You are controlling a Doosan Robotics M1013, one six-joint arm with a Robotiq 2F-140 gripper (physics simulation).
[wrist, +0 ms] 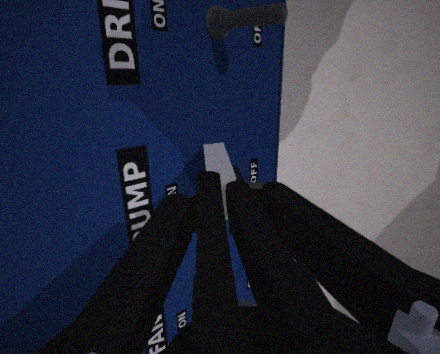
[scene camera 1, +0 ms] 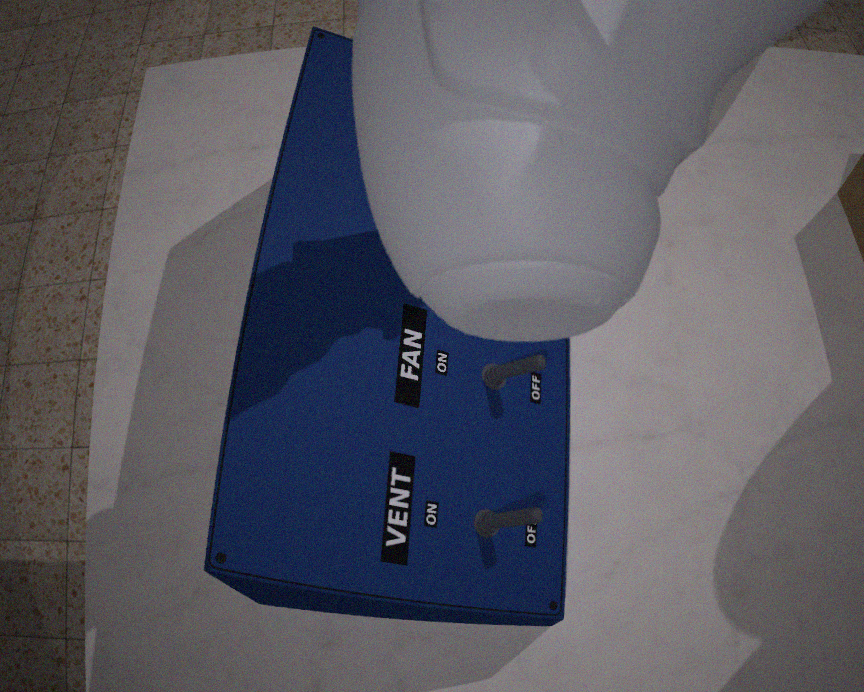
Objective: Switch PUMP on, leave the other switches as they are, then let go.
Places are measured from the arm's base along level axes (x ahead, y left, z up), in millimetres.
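Pixels of known places: gripper, fingertip midpoint: (wrist: 214,159).
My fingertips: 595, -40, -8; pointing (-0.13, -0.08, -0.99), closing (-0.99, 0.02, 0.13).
Note:
Behind a point stands the place of what it marks, as x, y, z.
The blue switch panel (scene camera 1: 317,446) @[732, 178, 44] (wrist: 60,125) @[685, -86, 32] lies on the table. My gripper (wrist: 214,159) @[595, -40, -8] is shut with nothing between its fingers, over the PUMP row between its ON and OFF labels; the arm hides it in the scene view. The PUMP label (wrist: 136,192) @[656, -34, 17] shows in the wrist view, but the fingers hide the PUMP lever, so its position cannot be told. The FAN lever (scene camera 1: 515,369) @[588, 106, 8], the VENT lever (scene camera 1: 512,517) @[597, 223, 11] and the DRIVE lever (wrist: 250,17) @[566, -135, 10] all lean toward OFF.
The robot's pale arm (scene camera 1: 504,180) @[636, 206, 374] covers the upper right of the panel in the scene view. The panel stands on a pale marble table top (scene camera 1: 649,446) @[450, 136, -108]. A tiled floor (scene camera 1: 43,324) shows beyond the table's left edge.

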